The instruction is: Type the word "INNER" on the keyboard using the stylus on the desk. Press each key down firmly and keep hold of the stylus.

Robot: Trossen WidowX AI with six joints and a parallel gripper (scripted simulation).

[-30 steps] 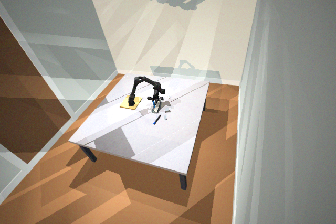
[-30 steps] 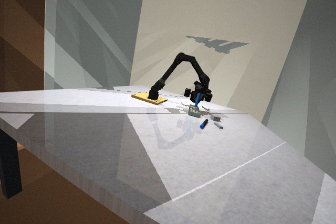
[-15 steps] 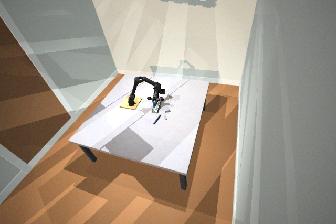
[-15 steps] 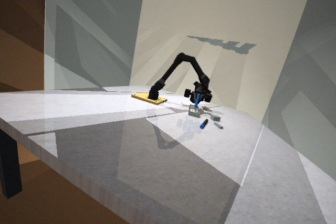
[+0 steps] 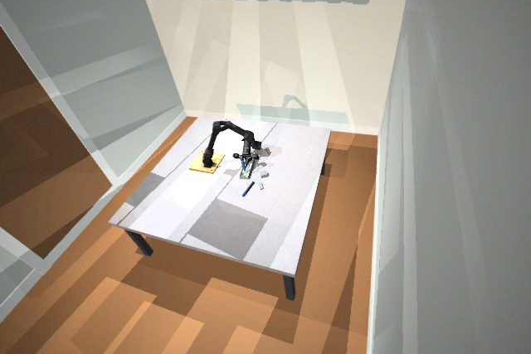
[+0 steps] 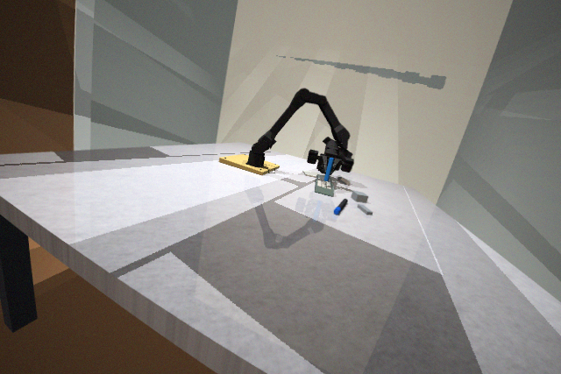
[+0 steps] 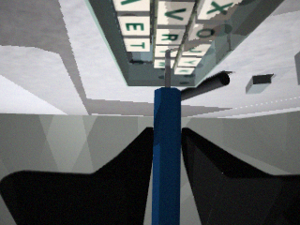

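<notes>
My gripper tip is now 20 mm above the blue stylus. The rest, counted from my gripper tip: white stick 90 mm ahead, 260 mm to the left, 60 mm below; then flat grey piece 140 mm ahead, 100 mm to the right, 70 mm below; then pen 50 mm ahead, 160 mm to the right, 60 mm below.
</notes>
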